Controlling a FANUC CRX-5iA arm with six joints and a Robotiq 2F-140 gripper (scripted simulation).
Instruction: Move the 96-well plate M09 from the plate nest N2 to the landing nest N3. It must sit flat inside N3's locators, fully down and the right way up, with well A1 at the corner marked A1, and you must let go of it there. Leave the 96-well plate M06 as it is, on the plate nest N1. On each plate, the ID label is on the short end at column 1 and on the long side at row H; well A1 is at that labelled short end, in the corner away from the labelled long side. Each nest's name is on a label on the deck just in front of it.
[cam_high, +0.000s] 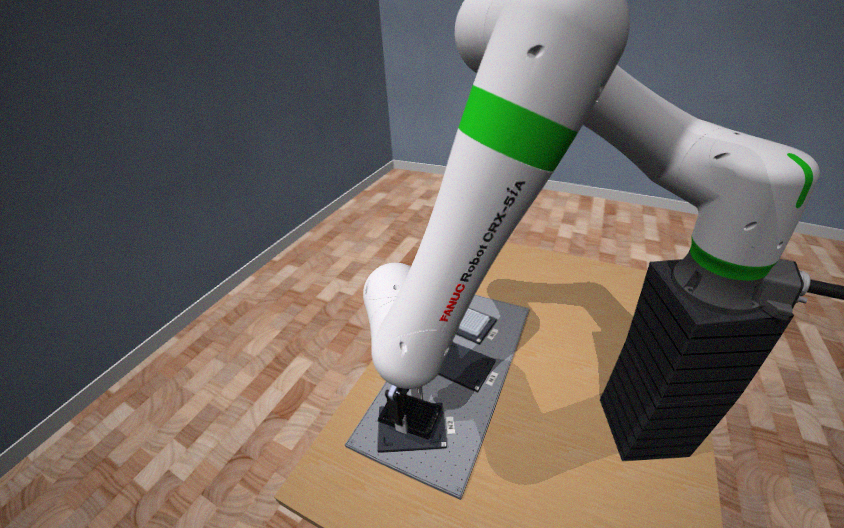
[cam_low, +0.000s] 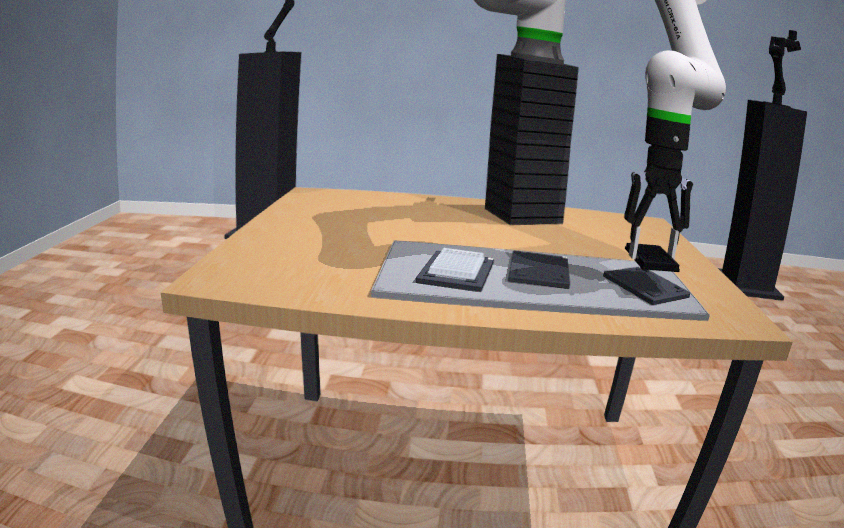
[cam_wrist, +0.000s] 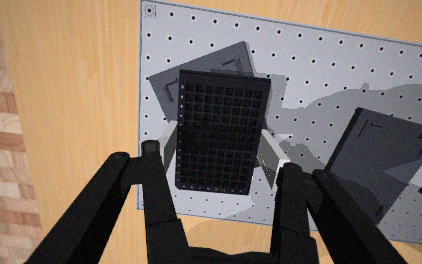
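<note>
Now: the black 96-well plate M09 2 cm below my hand. Round my hand: N2 label: 9 cm below, 8 cm behind, 5 cm to the right; then plate nest N2: 8 cm below; then landing nest N3: 23 cm to the right, 8 cm below, 2 cm behind.
</note>
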